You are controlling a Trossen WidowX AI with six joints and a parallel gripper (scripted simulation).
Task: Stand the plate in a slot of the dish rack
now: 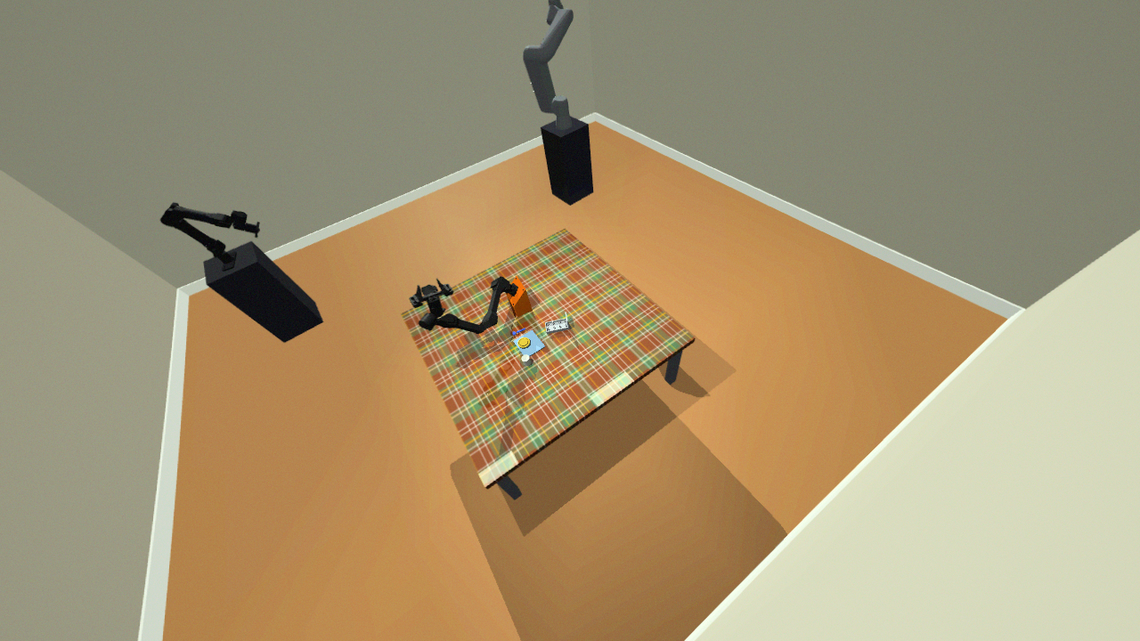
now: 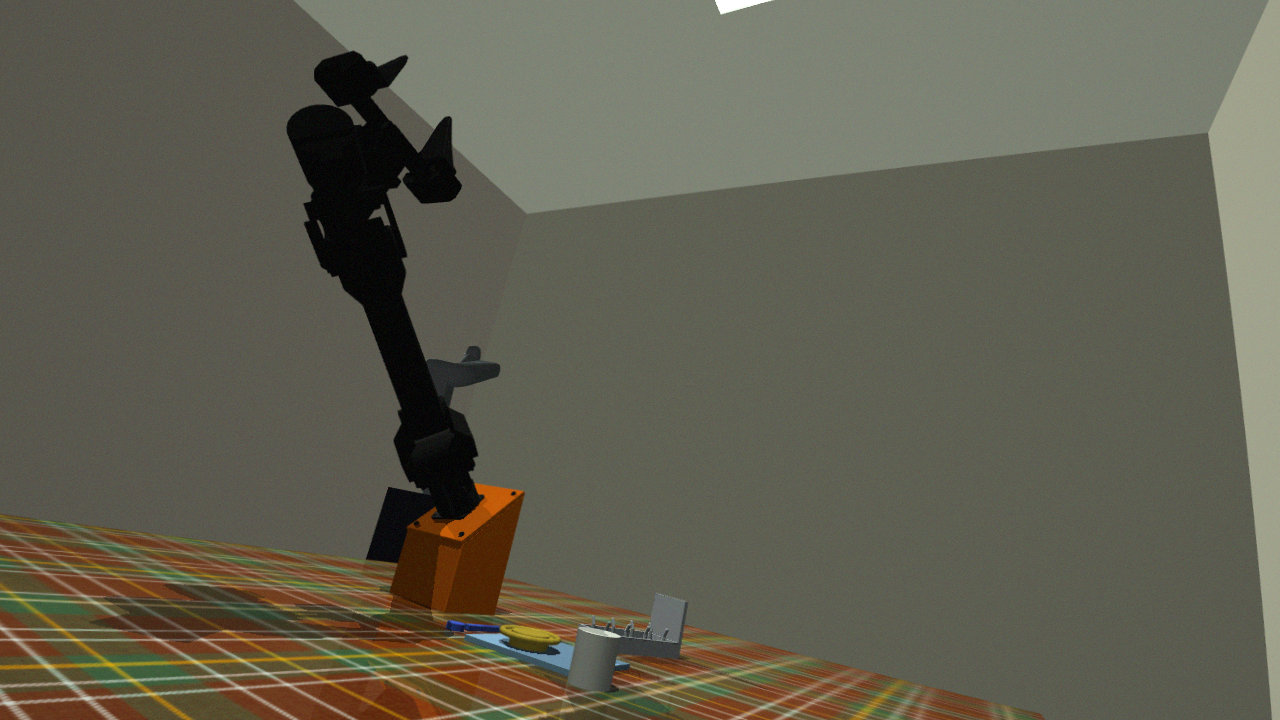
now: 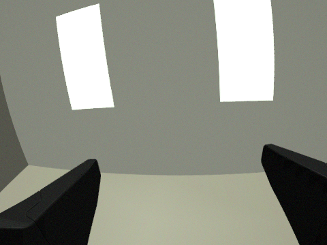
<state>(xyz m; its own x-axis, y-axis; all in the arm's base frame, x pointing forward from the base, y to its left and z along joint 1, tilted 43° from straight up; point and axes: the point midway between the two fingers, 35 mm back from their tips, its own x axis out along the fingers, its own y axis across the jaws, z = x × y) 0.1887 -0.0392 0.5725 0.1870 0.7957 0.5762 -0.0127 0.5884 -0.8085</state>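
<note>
My gripper tip is now 15 cm short of the yellow plate, 27 cm to the right of it and 58 cm above it. The rest, counted from my gripper tip: white cup: 27 cm ahead, 21 cm to the left, 58 cm below; then blue spoon: 5 cm ahead, 28 cm to the left, 60 cm below; then light blue mat: 17 cm ahead, 29 cm to the left, 60 cm below.
</note>
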